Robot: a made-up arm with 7 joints.
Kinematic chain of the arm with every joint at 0, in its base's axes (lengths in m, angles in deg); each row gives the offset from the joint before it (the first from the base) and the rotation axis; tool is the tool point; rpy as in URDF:
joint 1: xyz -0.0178 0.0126 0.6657 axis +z
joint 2: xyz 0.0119 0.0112 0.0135 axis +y
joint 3: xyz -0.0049 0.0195 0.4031 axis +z
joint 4: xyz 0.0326 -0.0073 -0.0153 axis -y
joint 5: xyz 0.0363 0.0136 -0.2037 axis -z
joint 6: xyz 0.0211 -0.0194 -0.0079 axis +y
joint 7: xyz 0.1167 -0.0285 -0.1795 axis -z
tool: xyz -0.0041 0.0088 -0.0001 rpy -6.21 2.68 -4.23
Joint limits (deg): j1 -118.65..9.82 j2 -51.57..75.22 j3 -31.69..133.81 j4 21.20..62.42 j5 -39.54..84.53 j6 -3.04..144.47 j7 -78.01..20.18
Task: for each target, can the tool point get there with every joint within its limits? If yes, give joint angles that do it. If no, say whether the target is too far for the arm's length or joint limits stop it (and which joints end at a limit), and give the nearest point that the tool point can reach.
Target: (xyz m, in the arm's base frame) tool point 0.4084 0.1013 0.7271
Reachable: yes | joints -57.83 48.54 84.04 41.16 -19.71 23.40 -62.19
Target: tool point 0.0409 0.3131 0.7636
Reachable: yes | joints -2.33 6.78 77.89 51.27 28.70 72.69 12.09
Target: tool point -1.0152 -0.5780 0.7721
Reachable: no: too far | nearest point -0.4811 -0.3418 0.7284 | short by 0.586 m
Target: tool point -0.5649 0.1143 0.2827
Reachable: no: joint limits stop it (at a limit: joint 1, joint 2, joint 3, joint 4, joint 5, joint 7) | nearest point -0.4074 0.1369 0.5412 | short by 0.304 m
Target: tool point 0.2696 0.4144 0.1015
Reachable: no: joint limits stop it (at a limit: joint 1, joint 2, joint 7) | nearest point 0.3061 0.2995 0.3598 | short by 0.285 m
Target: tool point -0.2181 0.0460 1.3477
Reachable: no: joint limits stop it (at a limit: joint 1, joint 4, joint 6, joint 7) | nearest point -0.1821 0.0366 1.2382 | short by 0.116 m
